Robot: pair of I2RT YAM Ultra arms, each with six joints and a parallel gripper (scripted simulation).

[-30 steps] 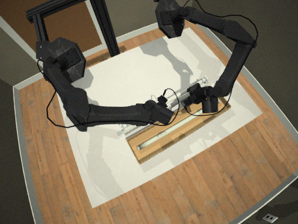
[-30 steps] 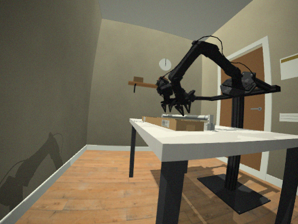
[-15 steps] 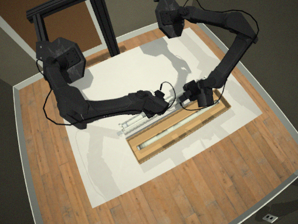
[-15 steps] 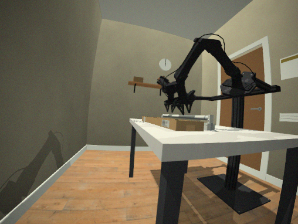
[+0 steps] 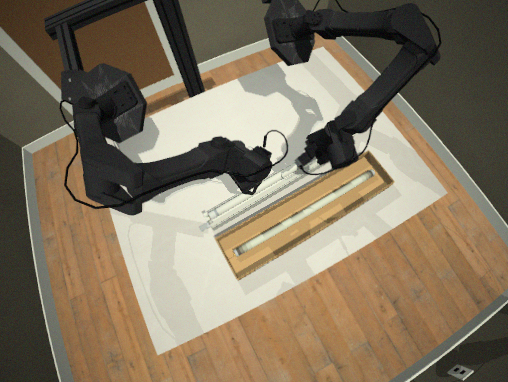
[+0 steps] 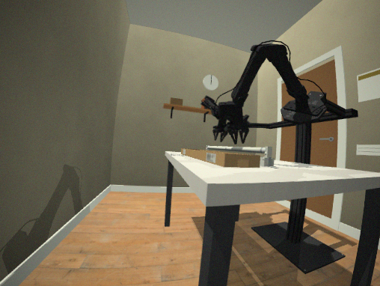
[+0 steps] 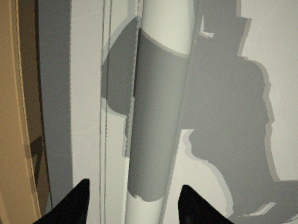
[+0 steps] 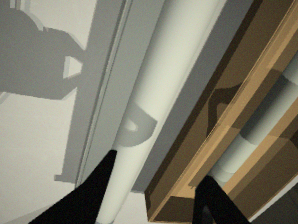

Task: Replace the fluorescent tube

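The LED tube lies 120 mm to the right of my left hand, 40 mm below it and 10 mm behind it. Also, from my left hand: brown carton 140 mm ahead, 100 mm to the right, 80 mm below; old fluorescent tube 140 mm ahead, 100 mm to the right, 90 mm below.
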